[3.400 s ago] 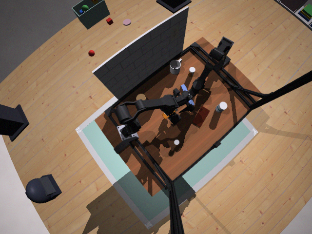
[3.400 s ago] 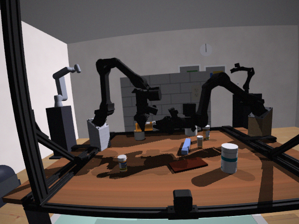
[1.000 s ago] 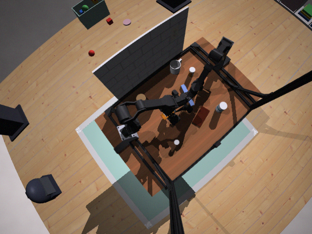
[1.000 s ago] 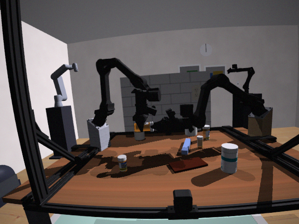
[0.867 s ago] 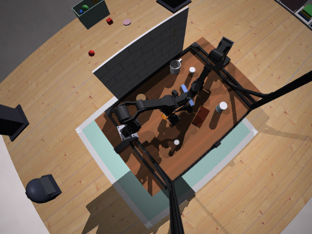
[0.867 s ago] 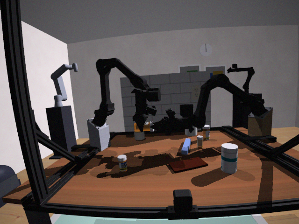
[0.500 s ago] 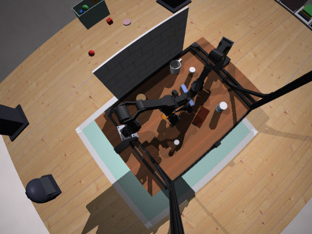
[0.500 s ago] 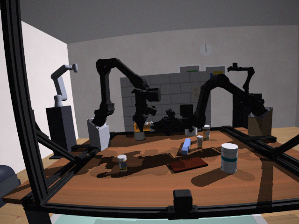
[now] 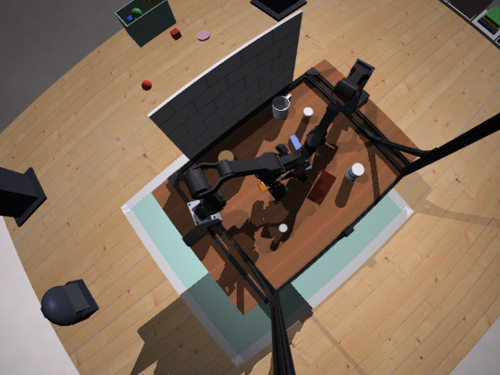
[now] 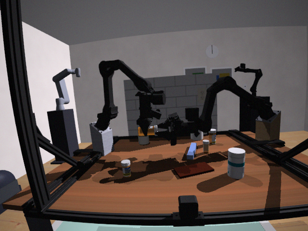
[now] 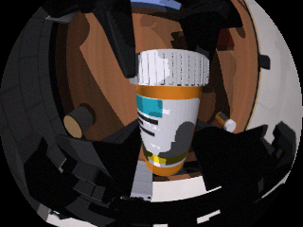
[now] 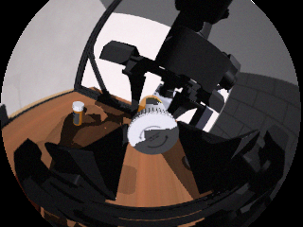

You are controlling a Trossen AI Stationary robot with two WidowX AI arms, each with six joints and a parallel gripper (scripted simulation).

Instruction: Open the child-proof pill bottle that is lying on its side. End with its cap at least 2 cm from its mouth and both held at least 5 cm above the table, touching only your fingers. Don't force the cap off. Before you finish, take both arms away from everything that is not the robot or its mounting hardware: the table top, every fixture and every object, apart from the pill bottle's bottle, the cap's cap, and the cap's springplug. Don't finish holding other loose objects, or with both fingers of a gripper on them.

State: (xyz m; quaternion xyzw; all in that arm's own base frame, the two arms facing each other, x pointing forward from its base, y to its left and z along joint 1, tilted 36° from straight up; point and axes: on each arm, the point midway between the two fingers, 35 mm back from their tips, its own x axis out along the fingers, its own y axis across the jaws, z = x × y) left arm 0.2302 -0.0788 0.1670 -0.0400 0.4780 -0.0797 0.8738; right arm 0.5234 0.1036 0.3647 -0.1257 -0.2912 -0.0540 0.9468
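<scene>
The white cap is 3 cm to the left of my right hand and 1 cm below it. From my right hand the other things lie so: blue bar 3 cm ahead, 16 cm to the right, 14 cm below; orange pill bottle 1 cm ahead, 7 cm to the left; dark red flat block 16 cm behind, 12 cm to the right, 14 cm below.
The orange pill bottle is 10 mm to the right of my left hand, 10 mm below it and 10 mm ahead of it. From my left hand the other things lie so: white cap (50 mm to the right, 10 mm below); blue bar (240 mm to the right, 140 mm below, 20 mm ahead); tan-lidded jar (230 mm ahead, 120 mm below, 50 mm to the left).
</scene>
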